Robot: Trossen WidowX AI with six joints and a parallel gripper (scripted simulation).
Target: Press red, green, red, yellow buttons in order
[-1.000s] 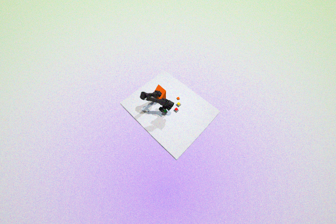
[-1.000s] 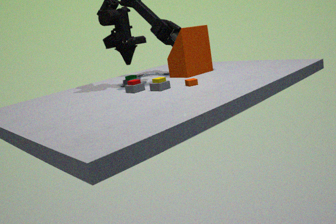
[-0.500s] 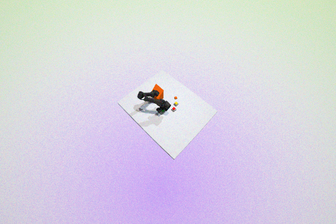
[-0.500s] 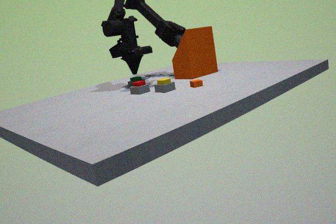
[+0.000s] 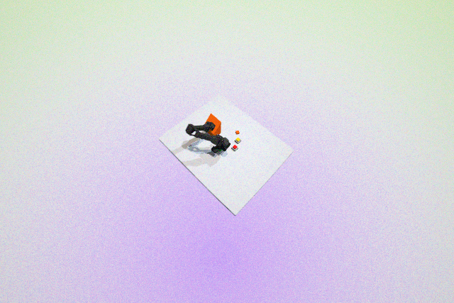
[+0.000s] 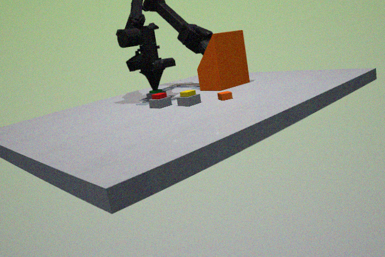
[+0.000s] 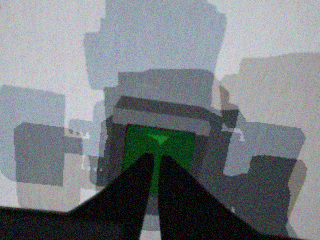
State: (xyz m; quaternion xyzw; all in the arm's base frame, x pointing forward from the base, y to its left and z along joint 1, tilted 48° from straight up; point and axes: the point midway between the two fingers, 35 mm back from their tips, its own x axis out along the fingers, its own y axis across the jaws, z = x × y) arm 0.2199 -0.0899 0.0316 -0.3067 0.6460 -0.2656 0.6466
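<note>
Now: gripper tip 10 mm above the green button. Also, from my gripper tip: yellow button: 210 mm to the left, 40 mm ahead; red button: 130 mm to the left, 80 mm ahead; small orange block: 280 mm to the left, 40 mm behind, 20 mm below.
</note>
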